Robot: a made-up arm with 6 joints.
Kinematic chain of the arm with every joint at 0, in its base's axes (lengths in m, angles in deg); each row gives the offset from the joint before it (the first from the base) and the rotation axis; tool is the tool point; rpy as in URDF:
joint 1: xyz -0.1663 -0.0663 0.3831 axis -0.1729 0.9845 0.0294
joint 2: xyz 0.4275 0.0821 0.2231 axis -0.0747 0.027 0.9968
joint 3: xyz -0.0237 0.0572 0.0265 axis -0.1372 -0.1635 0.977
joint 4: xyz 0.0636 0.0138 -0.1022 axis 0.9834 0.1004 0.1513
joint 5: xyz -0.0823 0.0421 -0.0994 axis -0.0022 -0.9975 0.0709
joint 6: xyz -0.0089 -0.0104 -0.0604 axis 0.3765 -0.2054 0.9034
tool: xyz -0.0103 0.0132 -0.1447 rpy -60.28 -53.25 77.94
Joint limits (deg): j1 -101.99..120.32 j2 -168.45..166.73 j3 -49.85..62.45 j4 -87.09..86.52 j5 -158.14..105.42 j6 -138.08..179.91
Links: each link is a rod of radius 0.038 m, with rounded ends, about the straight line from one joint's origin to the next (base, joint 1, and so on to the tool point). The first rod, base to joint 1, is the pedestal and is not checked.
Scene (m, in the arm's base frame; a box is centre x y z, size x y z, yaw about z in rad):
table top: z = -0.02
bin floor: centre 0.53 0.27 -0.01 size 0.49 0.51 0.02 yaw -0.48
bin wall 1: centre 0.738 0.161 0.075 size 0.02 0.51 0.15 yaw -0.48
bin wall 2: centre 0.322 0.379 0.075 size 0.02 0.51 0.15 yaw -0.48
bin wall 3: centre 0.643 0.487 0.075 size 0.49 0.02 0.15 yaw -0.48
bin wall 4: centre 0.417 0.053 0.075 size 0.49 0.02 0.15 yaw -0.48
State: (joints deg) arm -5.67 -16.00 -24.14 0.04 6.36 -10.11
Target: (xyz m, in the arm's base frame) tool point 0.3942 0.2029 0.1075
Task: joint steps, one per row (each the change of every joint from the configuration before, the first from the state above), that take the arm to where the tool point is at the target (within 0.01 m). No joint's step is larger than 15 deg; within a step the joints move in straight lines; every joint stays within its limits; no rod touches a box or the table.
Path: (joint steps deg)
1: 11.60 -11.22 -5.40 12.61 1.87 2.42
2: 11.60 -11.22 -5.39 12.60 1.86 2.42

